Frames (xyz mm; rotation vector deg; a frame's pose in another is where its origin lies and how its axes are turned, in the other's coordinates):
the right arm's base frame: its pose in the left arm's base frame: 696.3 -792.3 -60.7 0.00 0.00 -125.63
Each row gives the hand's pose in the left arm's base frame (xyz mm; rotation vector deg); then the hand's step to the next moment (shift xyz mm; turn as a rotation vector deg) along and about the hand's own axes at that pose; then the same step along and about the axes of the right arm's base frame.
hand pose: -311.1 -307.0 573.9 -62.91 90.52 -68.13
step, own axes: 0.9 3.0 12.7 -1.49 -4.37 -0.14
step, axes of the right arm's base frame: -4.0 11.2 -5.4 -1.14 0.29 4.47
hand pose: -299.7 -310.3 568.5 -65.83 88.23 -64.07
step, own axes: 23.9 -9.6 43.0 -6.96 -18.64 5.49
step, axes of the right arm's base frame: 2.7 50.0 -2.5 -8.09 6.29 17.92
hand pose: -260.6 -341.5 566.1 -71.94 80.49 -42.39
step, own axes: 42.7 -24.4 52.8 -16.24 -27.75 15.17
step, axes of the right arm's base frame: -6.6 71.8 -3.2 -21.14 10.19 26.70
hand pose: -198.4 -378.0 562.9 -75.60 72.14 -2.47
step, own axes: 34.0 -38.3 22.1 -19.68 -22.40 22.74
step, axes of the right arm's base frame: -13.9 54.0 0.1 -28.99 5.32 23.18
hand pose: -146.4 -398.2 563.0 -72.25 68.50 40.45
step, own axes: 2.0 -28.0 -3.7 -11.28 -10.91 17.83
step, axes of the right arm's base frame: -6.3 26.5 7.8 -20.44 -0.22 12.10
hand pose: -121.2 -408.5 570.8 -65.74 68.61 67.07
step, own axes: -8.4 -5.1 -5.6 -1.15 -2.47 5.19
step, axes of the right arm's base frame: 2.3 7.4 8.3 -5.66 -0.67 1.38
